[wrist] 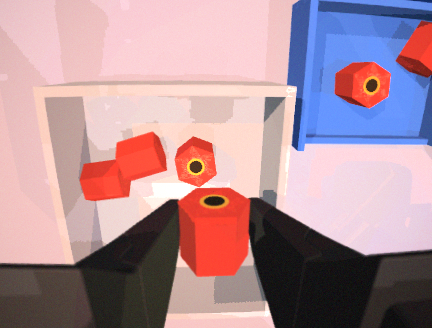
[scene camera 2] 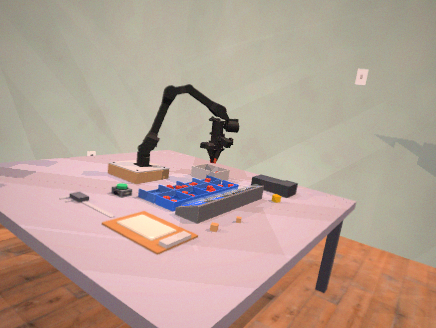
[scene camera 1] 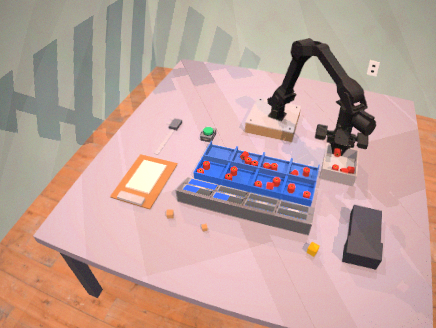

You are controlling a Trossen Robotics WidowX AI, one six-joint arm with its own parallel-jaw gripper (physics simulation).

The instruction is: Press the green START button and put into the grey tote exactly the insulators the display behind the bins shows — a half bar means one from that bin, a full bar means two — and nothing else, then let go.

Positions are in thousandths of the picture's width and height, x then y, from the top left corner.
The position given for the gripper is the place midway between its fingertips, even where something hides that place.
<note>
In view: the gripper (scene camera 1: 774, 471) and a grey tote (wrist: 580, 380).
The gripper shows as well in the wrist view (wrist: 494, 636).
</note>
